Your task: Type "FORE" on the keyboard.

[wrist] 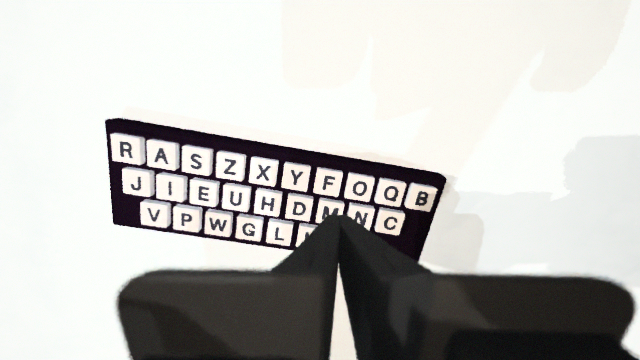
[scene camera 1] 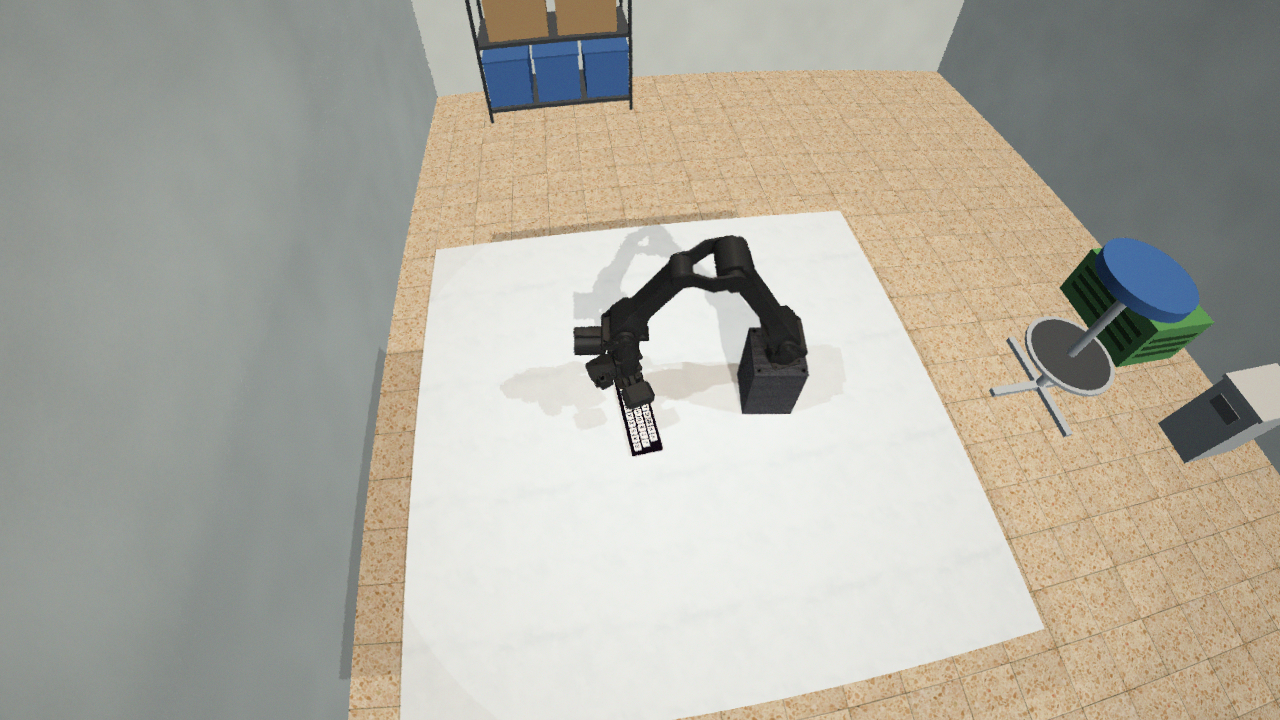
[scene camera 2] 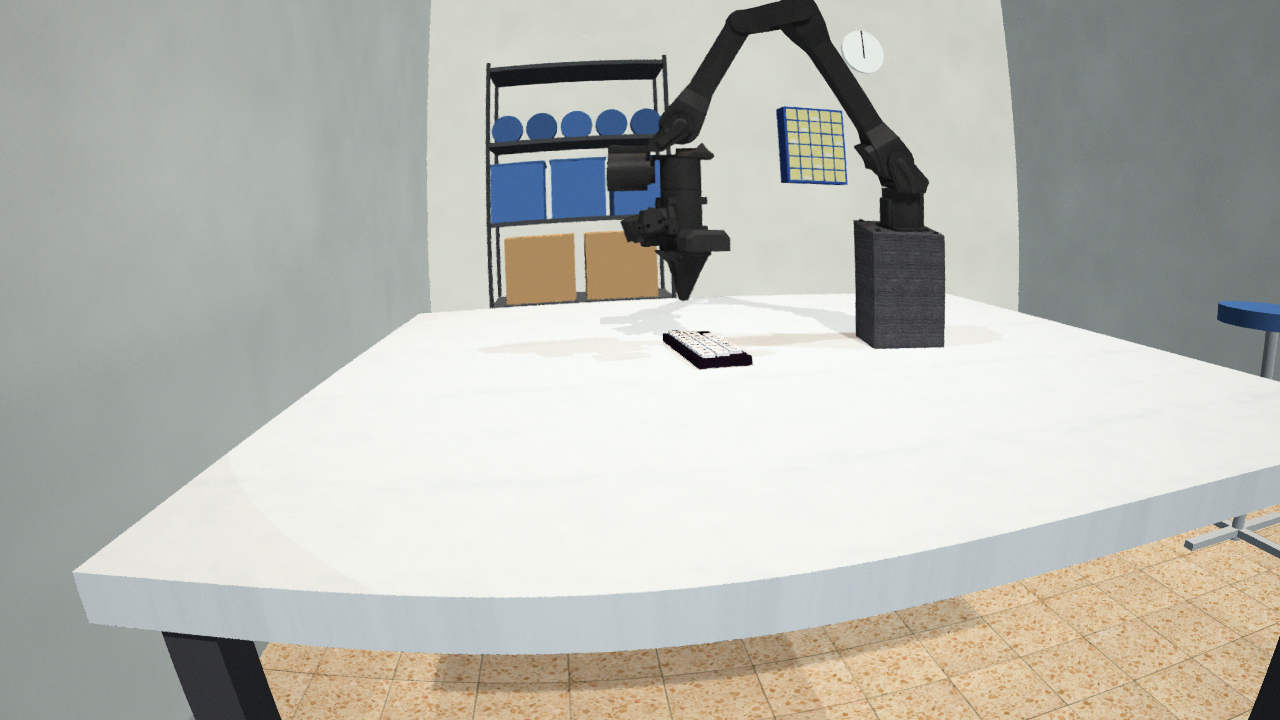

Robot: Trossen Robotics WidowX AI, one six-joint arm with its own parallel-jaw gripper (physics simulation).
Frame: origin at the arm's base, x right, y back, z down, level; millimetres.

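Seen in the pictures: gripper, fingertip midpoint: [wrist: 336, 224] [scene camera 1: 625, 388] [scene camera 2: 683, 300]; arm's base at its link origin: [scene camera 1: 781, 354] [scene camera 2: 903, 228].
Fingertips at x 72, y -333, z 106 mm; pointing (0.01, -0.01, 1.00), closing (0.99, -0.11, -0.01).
Observation:
Pixels of each thing's middle, then the offset from my fingertips to it. Level surfaces: height alone.
- keyboard at the middle of its body: [wrist: 277, 199] [scene camera 2: 703, 346] [scene camera 1: 637, 412] dx -33, dy +17, dz +60 mm
- F key at the middle of its body: [wrist: 327, 182] dx -2, dy -1, dz +54 mm
- O key at the middle of its body: [wrist: 359, 187] dx +18, dy +0, dz +54 mm
- R key at the middle of its body: [wrist: 128, 149] [scene camera 2: 707, 354] dx -123, dy -7, dz +54 mm
- E key at the middle of its body: [wrist: 204, 192] dx -78, dy +15, dz +54 mm
- white table at its surface level: dz +69 mm
The keyboard [scene camera 1: 643, 431] [scene camera 2: 707, 347] [wrist: 252, 187] lies flat on the table, dark with white lettered keys in three rows. In the wrist view, the F key [wrist: 328, 182] and O key [wrist: 359, 188] are toward the right of the far row, the R key [wrist: 126, 150] is at its left end, and the E key [wrist: 203, 193] is in the middle row. My gripper [scene camera 2: 684, 297] [wrist: 336, 224] is shut and empty, pointing down, above the keyboard. In the wrist view its tips overlap the M and N keys and hide part of the near row.
The white table [scene camera 1: 716, 555] [scene camera 2: 537, 501] carries the arm's dark base block [scene camera 1: 769, 389] [scene camera 2: 899, 291], right of the keyboard in both scene views. A shelf rack [scene camera 2: 577, 71] stands behind the table. A blue stool [scene camera 1: 1147, 275] and a green crate [scene camera 1: 1163, 344] stand on the floor at the right.

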